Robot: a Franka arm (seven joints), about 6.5 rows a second.
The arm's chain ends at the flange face. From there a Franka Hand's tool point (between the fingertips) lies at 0.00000 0.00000 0.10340 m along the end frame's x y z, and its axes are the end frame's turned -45 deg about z.
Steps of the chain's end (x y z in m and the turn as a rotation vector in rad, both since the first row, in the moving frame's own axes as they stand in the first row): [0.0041, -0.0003, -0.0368, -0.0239, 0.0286, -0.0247]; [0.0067, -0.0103, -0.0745, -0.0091, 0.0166, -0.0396]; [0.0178, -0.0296, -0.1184, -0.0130, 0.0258, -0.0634]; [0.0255, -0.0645, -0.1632, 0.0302, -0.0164, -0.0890]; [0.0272, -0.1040, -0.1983, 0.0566, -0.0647, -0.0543]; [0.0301, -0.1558, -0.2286, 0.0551, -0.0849, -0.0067]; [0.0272, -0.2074, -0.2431, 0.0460, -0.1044, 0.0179]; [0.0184, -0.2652, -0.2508, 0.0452, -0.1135, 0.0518]
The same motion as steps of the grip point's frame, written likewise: [0.0035, 0.0065, -0.0369, -0.0371, 0.0033, -0.0247]; [0.0126, -0.0007, -0.0745, -0.0182, 0.0053, -0.0396]; [0.0345, -0.0055, -0.1184, -0.0274, 0.0091, -0.0634]; [0.0645, -0.0310, -0.1633, 0.0330, 0.0098, -0.0890]; [0.0919, -0.0631, -0.1987, 0.0858, -0.0057, -0.0543]; [0.1292, -0.0991, -0.2291, 0.0990, -0.0211, -0.0067]; [0.1617, -0.1384, -0.2438, 0.1063, -0.0413, 0.0179]; [0.1959, -0.1862, -0.2516, 0.1122, -0.0483, 0.0518]
